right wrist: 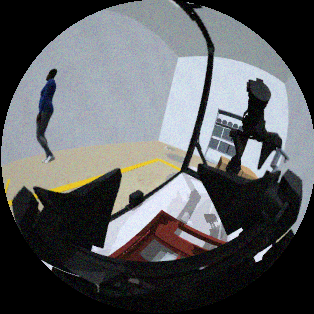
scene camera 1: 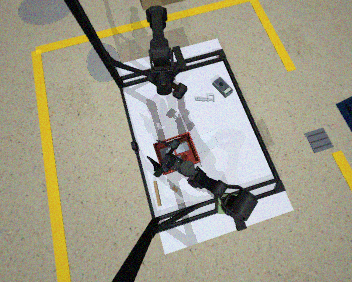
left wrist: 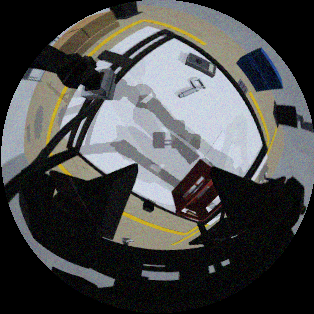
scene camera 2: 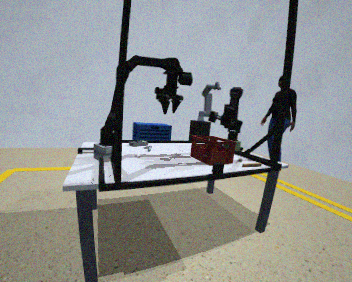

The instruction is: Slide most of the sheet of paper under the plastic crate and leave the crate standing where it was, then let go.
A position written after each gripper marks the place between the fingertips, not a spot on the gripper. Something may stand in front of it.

The left gripper [left wrist: 175, 168] is open and holds nothing. The right gripper [right wrist: 159, 169] is open and holds nothing. Also in view: a red plastic crate [scene camera 2: 211, 152].
The red plastic crate also shows in the right wrist view [right wrist: 161, 227]. The left gripper also shows in the right wrist view [right wrist: 247, 164].
